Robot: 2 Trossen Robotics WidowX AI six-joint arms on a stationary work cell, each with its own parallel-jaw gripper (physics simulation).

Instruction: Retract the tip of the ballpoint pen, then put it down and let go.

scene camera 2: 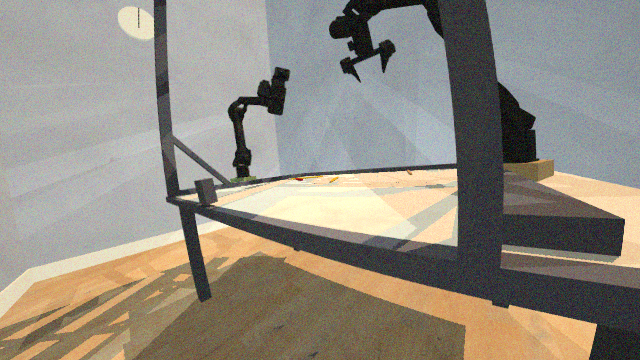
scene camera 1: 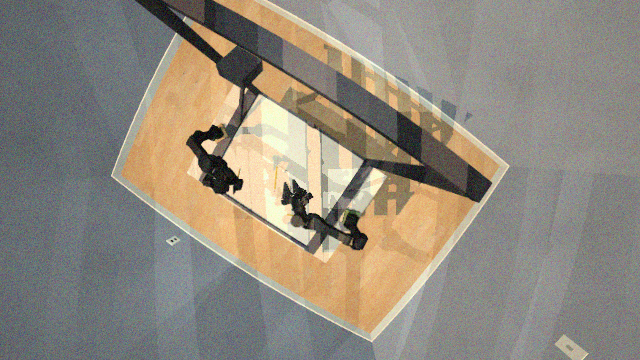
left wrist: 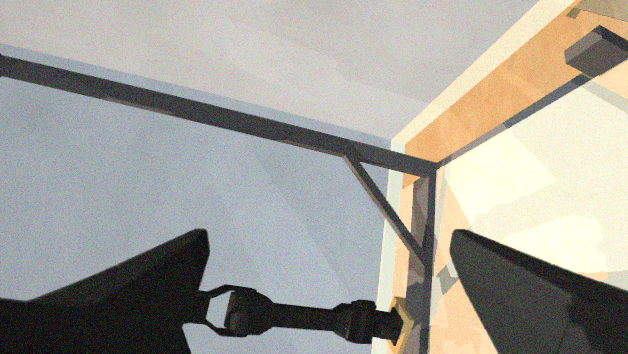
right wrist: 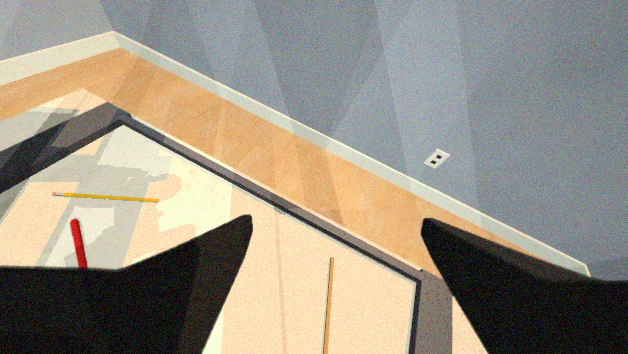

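Where they show: left gripper, fingertip midpoint: (scene camera 2: 278, 83) (scene camera 1: 289, 180) (left wrist: 330, 241); right gripper, fingertip midpoint: (scene camera 2: 371, 77) (scene camera 1: 224, 193) (right wrist: 336, 224); left arm's base at its link origin: (scene camera 1: 351, 218); right arm's base at its link origin: (scene camera 2: 514, 162) (scene camera 1: 218, 133) (left wrist: 394, 325).
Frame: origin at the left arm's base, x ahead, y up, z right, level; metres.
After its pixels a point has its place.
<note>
Several thin sticks lie on the table; I cannot tell which is the ballpoint pen. A red rod (scene camera 2: 298, 179) @(x 0.354, y -0.034, z 0.030 m) (right wrist: 78, 240) @(x 0.352, y -0.028, z 0.021 m) is partly hidden by a finger in the right wrist view. A yellow pencil with a pink end (right wrist: 107, 197) @(x 0.344, y -0.032, z -0.071 m) (scene camera 2: 314, 176) @(x 0.394, y -0.032, z -0.076 m) lies near it. A yellow-orange stick (scene camera 1: 275, 178) @(x 0.560, y -0.032, z 0.151 m) (scene camera 2: 333, 179) @(x 0.563, y -0.032, z 0.181 m) lies mid-table. An orange stick (right wrist: 328, 302) @(x 0.827, y -0.032, z 0.076 m) (scene camera 2: 409, 172) @(x 0.823, y -0.031, z 0.125 m) lies near a table corner. My left gripper (scene camera 1: 290, 184) @(x 0.405, y 0.333, z 0.219 m) (scene camera 2: 280, 91) @(x 0.405, y 0.333, z 0.219 m) (left wrist: 330, 241) @(x 0.405, y 0.333, z 0.219 m) and my right gripper (scene camera 2: 371, 77) @(x 0.725, y 0.336, z 0.082 m) (right wrist: 336, 224) @(x 0.725, y 0.336, z 0.082 m) are open, empty and high above the table.
Dark frame rails edge the pale table (scene camera 2: 320, 205) @(x 0.642, y -0.038, z 0.557 m) (right wrist: 255, 305) @(x 0.687, y -0.038, z 0.093 m). A dark upright post (scene camera 2: 475, 150) @(x 0.783, y 0.022, z 0.711 m) stands at its near side in scene camera 2. A diagonal brace (left wrist: 382, 202) @(x 0.824, y 0.095, z 0.586 m) and a small dark block (scene camera 2: 206, 191) @(x 0.409, y -0.006, z 0.563 m) are at the frame. Shadows cross the table.
</note>
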